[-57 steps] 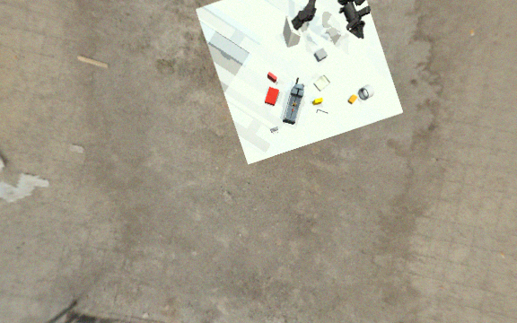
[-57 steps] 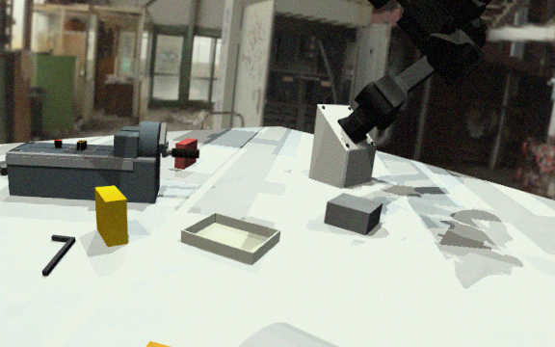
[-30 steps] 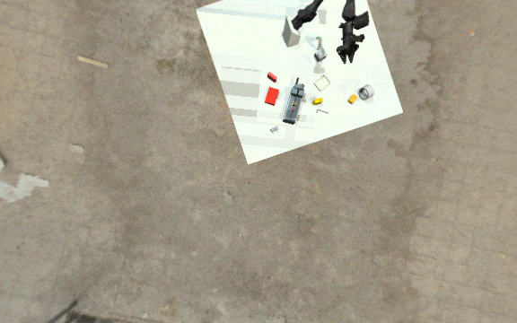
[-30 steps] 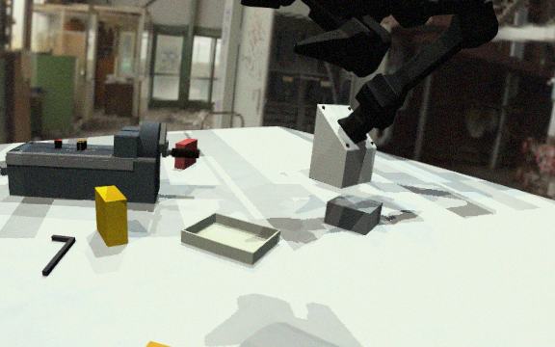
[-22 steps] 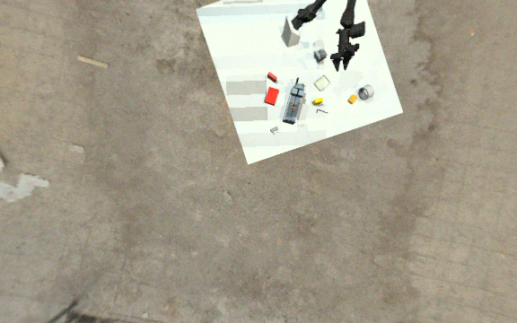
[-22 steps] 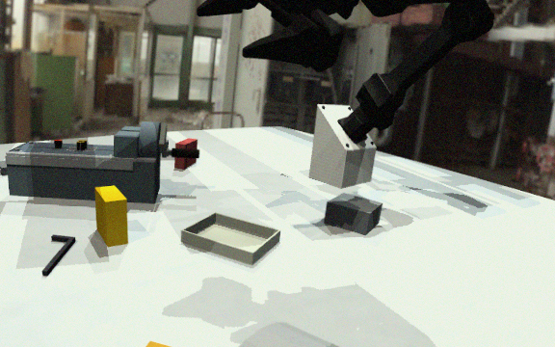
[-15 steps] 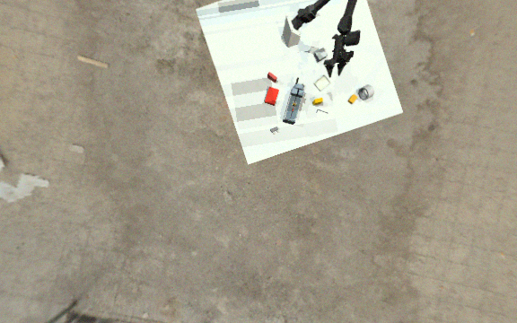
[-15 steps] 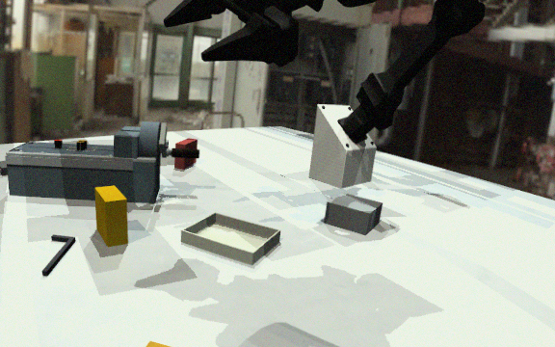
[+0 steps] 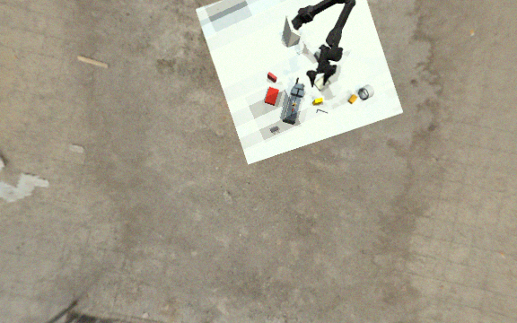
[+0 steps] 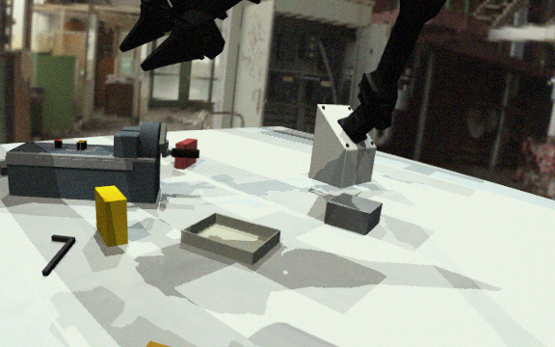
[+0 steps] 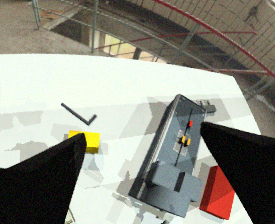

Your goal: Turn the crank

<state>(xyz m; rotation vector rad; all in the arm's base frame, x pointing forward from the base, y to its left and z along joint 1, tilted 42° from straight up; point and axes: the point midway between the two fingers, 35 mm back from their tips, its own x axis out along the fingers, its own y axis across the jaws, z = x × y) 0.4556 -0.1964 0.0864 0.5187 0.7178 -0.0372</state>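
The dark crank handle is 16 cm below my gripper tip, 15 cm behind it and 4 cm to the right of it. The rest, counted from my gripper tip: red pointer: 17 cm to the right, 15 cm below, 4 cm ahead; black hex key: 23 cm below, 13 cm ahead, 4 cm to the left; yellow block: 20 cm below, 5 cm to the left, 5 cm ahead.
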